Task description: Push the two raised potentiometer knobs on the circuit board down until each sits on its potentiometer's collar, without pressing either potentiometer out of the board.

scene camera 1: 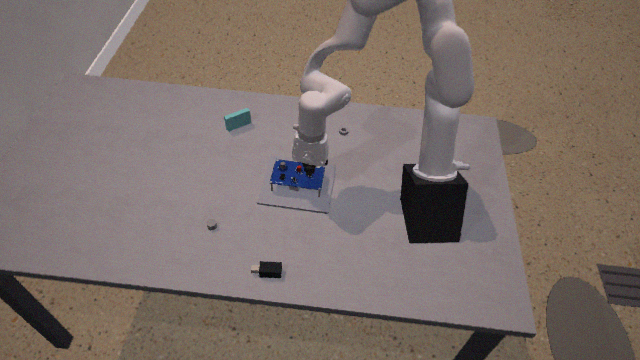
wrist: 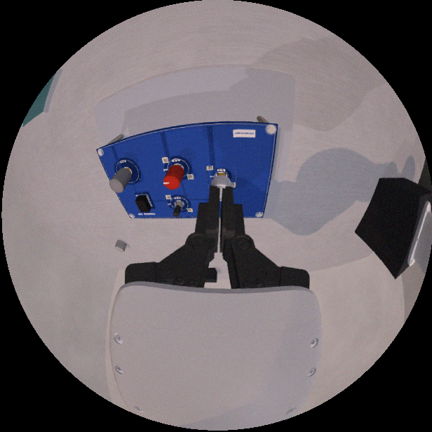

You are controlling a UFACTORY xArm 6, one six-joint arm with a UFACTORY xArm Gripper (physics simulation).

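Frame: origin at the arm's base, x ahead, y left, z up, level; millimetres.
Where they show: gripper, fingertip midpoint: (scene camera 1: 309, 173); arm's base, origin of the base link: (scene camera 1: 434, 173).
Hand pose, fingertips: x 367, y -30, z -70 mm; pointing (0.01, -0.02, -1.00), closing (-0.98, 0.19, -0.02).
Each offset is from my fingertips to the top centre of the thing. "spot": to the spot under its first point.
The blue circuit board @[dx +36, dy -10, dz +1 mm] (scene camera 1: 312, 183) (wrist: 245, 155) stands on posts over a pale square plate @[spot: dx +37, dy +77, dz -62 mm] (scene camera 1: 295, 204). A grey knob @[dx +85, dy -31, dz +2 mm] (scene camera 1: 283, 165) (wrist: 120, 181) stands at its left, with some brass showing below it in the wrist view. A red knob @[dx +33, dy -22, dz +0 mm] (scene camera 1: 299, 169) (wrist: 174, 177) stands near the middle. A light grey ribbed knob (wrist: 221, 182) is at the right, with brass showing beside it. My gripper (scene camera 1: 310, 173) (wrist: 219, 199) is shut and empty, its tips over and apparently against the ribbed knob. The tips partly hide this knob; its exact height above the collar cannot be told.
A black switch (wrist: 143, 203) and a small toggle (wrist: 178, 207) sit on the board. A teal block @[dx +265, dy -256, dz -10 mm] (scene camera 1: 238, 119), a small ring @[dx -107, dy -256, dz -58 mm] (scene camera 1: 343, 131), a grey cylinder @[dx +276, dy +170, dz -50 mm] (scene camera 1: 212, 225) (wrist: 120, 245) and a black stick @[dx +98, dy +310, dz -38 mm] (scene camera 1: 270, 269) lie around it. The black robot base (scene camera 1: 434, 212) (wrist: 392, 220) stands right.
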